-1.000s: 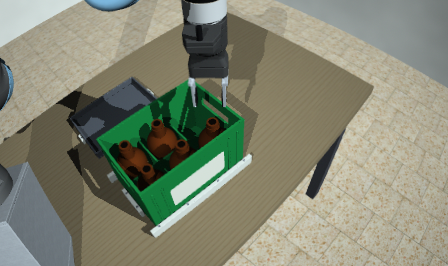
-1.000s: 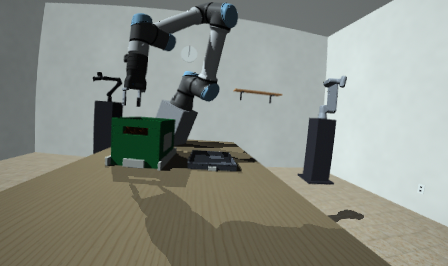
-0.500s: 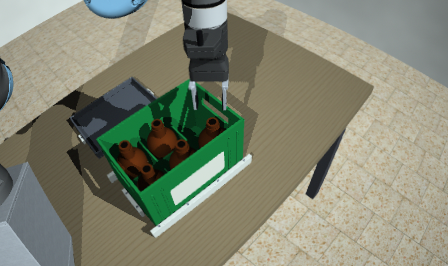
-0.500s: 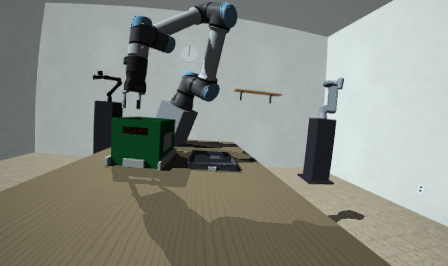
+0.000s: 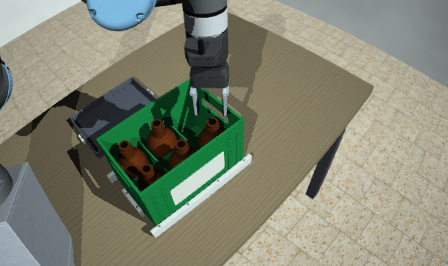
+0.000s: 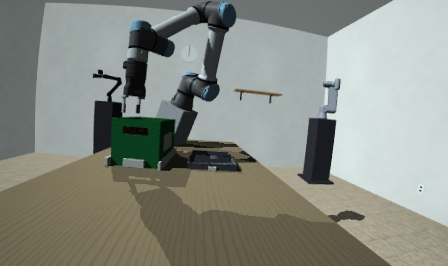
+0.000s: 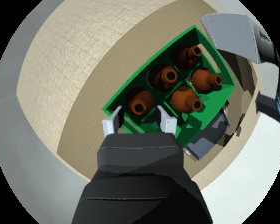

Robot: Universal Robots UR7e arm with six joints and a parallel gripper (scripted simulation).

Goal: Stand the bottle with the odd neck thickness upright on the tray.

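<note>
Now: hand 90 mm past the crate, 40 mm to the right of it and 130 mm above it. Round my hand: dark grey tray (130 mm behind, 320 mm to the left, 200 mm below).
</note>
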